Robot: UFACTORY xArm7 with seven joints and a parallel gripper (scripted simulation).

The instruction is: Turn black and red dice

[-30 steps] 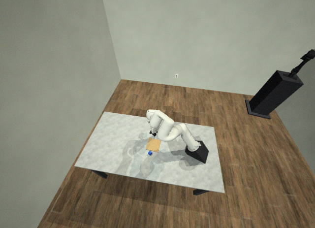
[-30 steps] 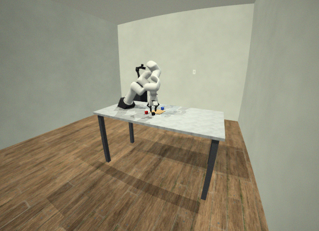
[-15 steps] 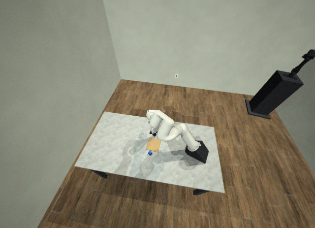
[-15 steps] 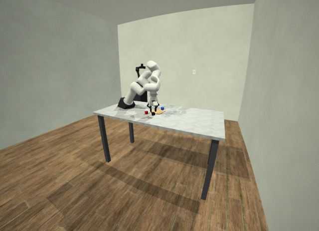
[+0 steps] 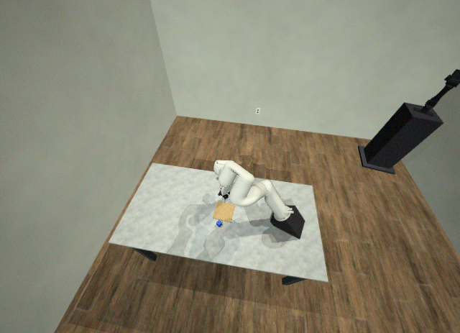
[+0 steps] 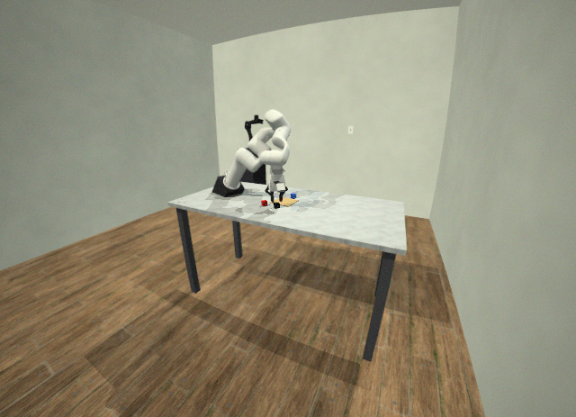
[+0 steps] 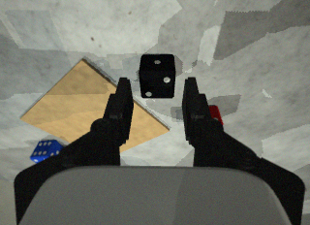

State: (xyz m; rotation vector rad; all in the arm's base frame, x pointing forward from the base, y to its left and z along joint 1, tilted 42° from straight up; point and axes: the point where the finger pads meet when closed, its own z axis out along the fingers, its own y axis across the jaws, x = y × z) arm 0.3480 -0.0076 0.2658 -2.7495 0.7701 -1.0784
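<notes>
The black die is 4 cm below my hand. Also, from my hand: blue die 22 cm to the left, 4 cm below, 2 cm behind; then red die 9 cm behind, 4 cm below, 1 cm to the right; then tan mat 12 cm to the left, 5 cm below, 3 cm behind.
</notes>
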